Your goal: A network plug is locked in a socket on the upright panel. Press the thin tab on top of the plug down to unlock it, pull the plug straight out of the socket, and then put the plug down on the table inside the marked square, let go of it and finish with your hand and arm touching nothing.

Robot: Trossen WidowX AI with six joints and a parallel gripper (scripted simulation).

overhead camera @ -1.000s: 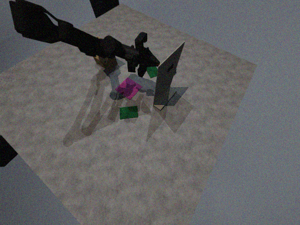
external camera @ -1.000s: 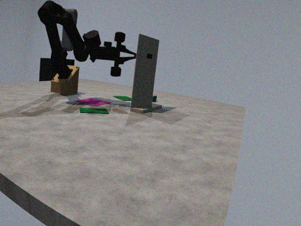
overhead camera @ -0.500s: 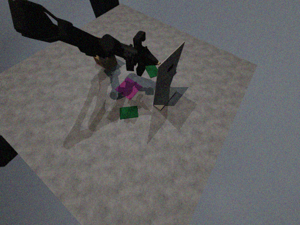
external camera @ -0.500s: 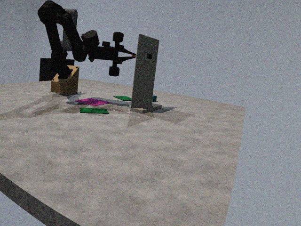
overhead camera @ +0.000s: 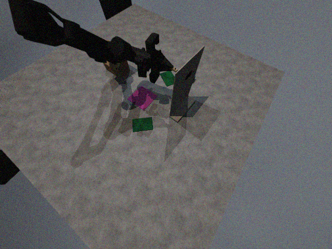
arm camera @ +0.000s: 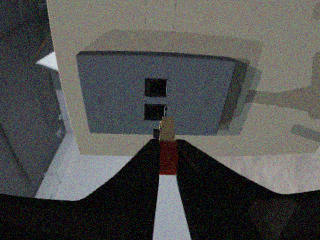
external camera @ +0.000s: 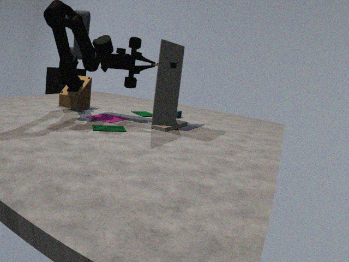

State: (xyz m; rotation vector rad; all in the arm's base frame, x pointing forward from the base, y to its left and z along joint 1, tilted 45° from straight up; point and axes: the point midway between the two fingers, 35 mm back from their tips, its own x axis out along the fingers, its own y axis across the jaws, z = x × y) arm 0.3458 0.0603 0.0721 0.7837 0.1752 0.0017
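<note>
Right now my gripper tip is 210 mm above the magenta marked square, 130 mm past it and 70 mm to the left of it. From my gripper tip the other things lie so: small teal block (190 mm to the left, 190 mm below, 30 mm ahead); network plug (right at my gripper tip); grey upright panel (80 mm below, 80 mm ahead, 10 mm to the right).
</note>
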